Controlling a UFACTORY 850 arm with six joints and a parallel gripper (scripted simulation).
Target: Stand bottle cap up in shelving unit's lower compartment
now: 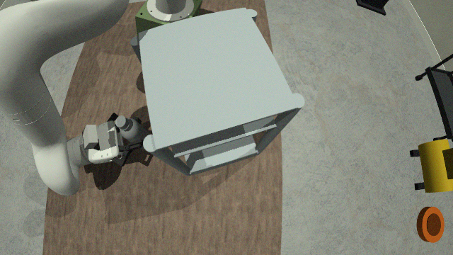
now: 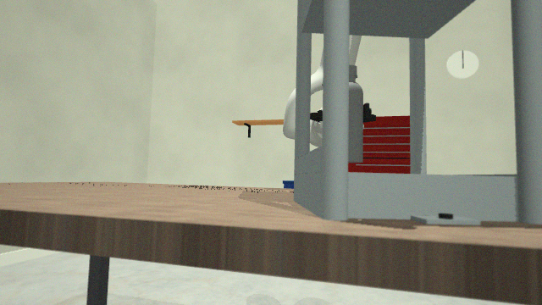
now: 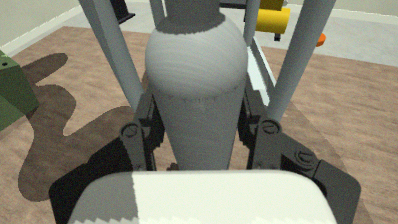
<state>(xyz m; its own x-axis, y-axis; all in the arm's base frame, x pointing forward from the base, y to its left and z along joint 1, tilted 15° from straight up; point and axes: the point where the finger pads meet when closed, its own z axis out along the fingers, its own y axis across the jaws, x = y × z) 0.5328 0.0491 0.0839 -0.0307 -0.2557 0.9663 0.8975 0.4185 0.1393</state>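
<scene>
Right now my hand is 80 mm past the grey shelving unit, 190 mm to the right of it and 20 mm below it. From my hand the other things lie so: grey bottle 30 mm above.
</scene>
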